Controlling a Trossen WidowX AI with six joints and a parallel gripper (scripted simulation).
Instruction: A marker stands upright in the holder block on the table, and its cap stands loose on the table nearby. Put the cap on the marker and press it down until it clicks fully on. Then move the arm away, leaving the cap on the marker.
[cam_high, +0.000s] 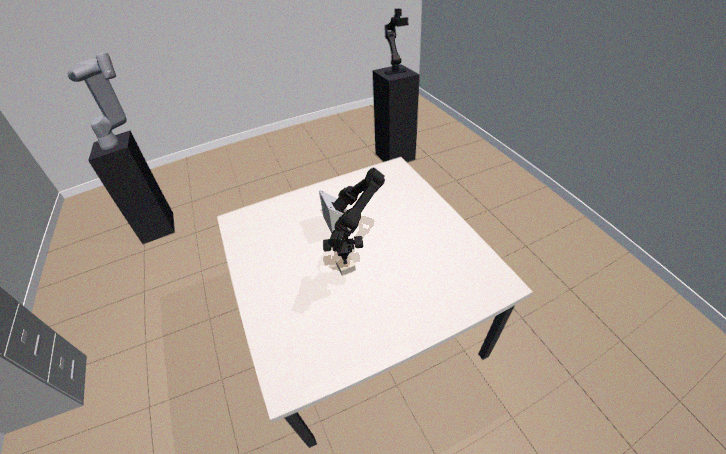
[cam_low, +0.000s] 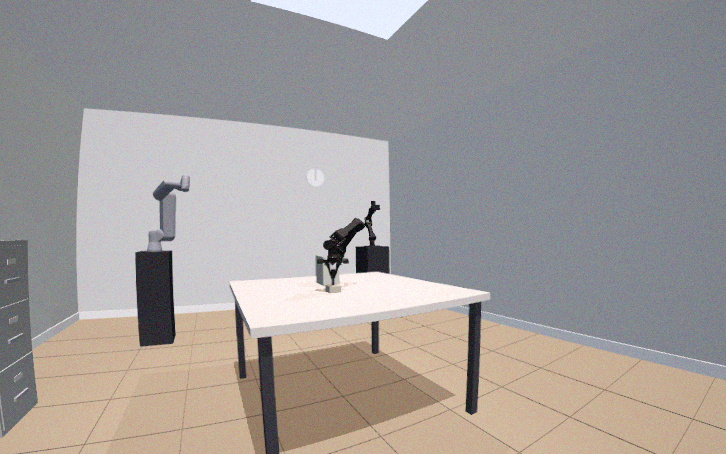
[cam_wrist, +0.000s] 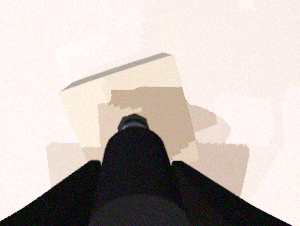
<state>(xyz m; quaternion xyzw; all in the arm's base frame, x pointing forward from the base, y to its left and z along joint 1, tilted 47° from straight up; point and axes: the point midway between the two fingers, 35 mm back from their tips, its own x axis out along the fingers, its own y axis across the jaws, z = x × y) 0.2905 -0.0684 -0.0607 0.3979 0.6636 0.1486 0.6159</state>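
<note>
Now: gripper tip 1 cm below the dark cap. From my gripper tip the other things lie so: holder block 8 cm below.
</note>
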